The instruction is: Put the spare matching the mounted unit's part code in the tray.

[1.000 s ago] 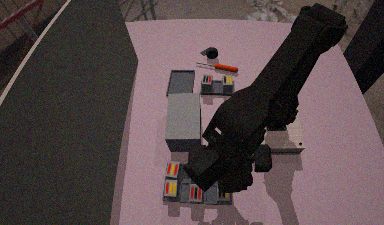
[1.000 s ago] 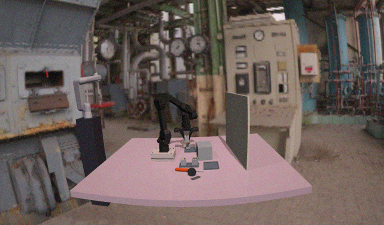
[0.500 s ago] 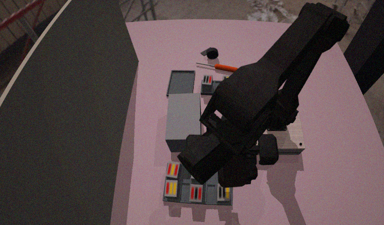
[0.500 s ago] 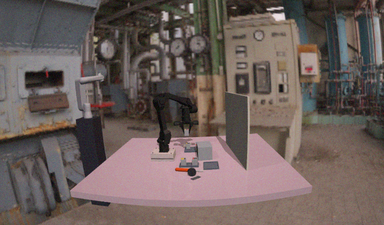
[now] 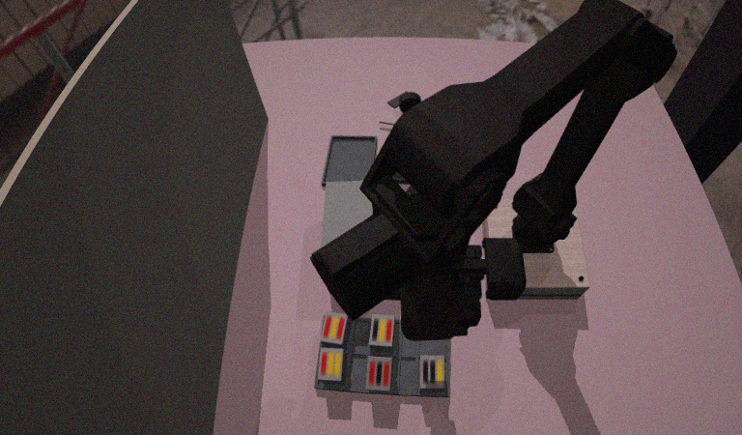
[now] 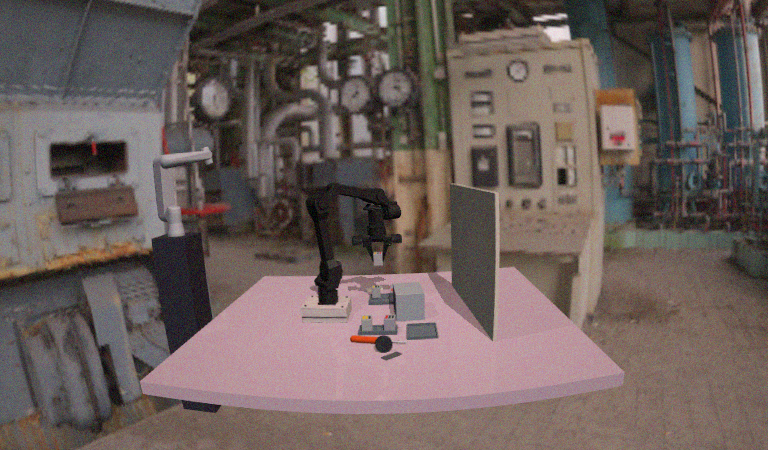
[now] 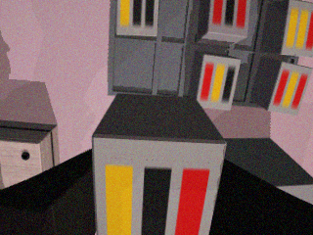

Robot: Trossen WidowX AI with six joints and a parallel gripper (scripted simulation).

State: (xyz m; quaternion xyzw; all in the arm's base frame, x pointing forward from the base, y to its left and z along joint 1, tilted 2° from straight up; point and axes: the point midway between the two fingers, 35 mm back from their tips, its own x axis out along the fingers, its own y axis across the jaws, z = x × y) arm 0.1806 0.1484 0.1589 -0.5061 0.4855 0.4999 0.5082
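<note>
My gripper tip is 150 mm short of the flat grey tray, 340 mm to the left of it and 170 mm above it. Also, from my gripper tip: upright grey panel: 340 mm ahead, 130 mm to the right, 50 mm above; black round part: 30 mm ahead, 490 mm to the right, 150 mm below; grey box: 110 mm ahead, 130 mm to the right, 120 mm below.
</note>
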